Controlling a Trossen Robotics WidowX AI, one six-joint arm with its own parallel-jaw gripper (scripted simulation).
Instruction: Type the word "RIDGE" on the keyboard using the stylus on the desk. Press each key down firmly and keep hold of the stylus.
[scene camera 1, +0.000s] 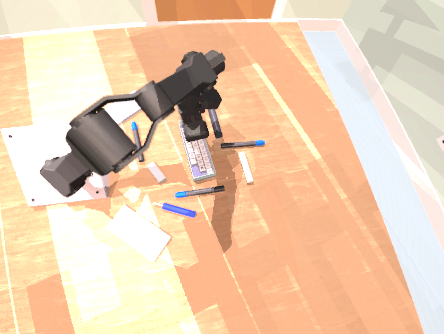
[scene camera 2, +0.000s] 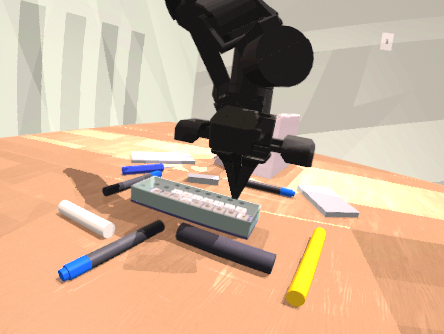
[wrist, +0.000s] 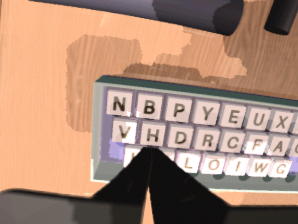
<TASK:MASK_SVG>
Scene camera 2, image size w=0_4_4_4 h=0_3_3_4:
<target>gripper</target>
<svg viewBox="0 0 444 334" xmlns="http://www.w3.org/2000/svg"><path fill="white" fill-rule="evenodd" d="M175 127L175 140L194 143L199 137L209 139L211 152L216 154L223 162L232 199L238 200L256 167L259 164L265 164L270 159L270 152L280 153L285 163L312 167L315 143L312 139L287 135L284 140L272 137L277 115L270 114L273 90L230 84L229 92L226 92L221 108L210 120L180 120Z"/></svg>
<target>white cylinder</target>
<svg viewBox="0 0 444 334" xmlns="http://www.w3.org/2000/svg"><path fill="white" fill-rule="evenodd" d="M58 205L59 212L99 235L110 238L114 234L114 223L68 200L63 200Z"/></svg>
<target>yellow cylinder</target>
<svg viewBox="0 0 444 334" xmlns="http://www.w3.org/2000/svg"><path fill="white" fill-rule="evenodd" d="M321 227L313 231L298 271L287 291L286 299L293 306L303 306L306 301L326 237L325 229Z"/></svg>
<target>flat grey slab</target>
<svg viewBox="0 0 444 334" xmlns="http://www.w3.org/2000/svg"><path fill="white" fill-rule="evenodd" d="M297 187L297 190L324 217L356 218L359 216L359 211L356 208L354 209L328 187L299 185Z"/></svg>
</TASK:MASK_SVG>
